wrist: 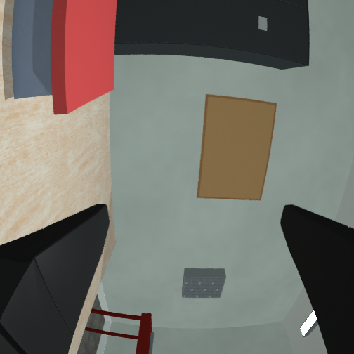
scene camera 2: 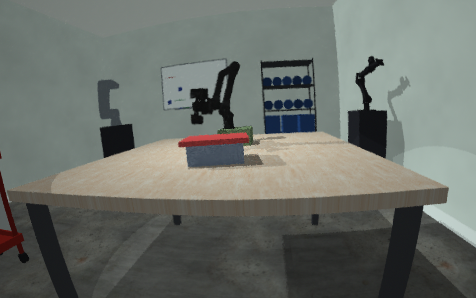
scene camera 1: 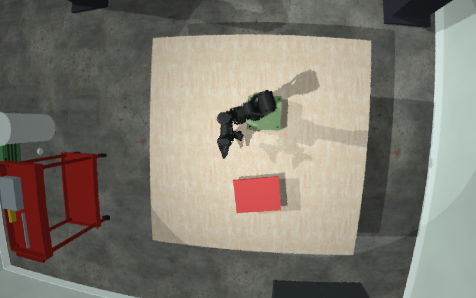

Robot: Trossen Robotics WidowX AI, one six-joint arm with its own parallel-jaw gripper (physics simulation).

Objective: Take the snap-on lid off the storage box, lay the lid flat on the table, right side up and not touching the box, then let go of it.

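The storage box is grey-blue and stands on the table. The flat red lid lies on top of it and overhangs its walls; the box is hidden under it in the view from above. My gripper is open and empty. It is level, turned on its side, with one finger above the other, well above the table and behind the box as seen in scene camera 2. The lid shows at the upper left of the wrist view.
The arm's green base block stands on the table behind the box. A red cart stands on the floor beside the table. Black pedestals and a shelf rack stand beyond the table.
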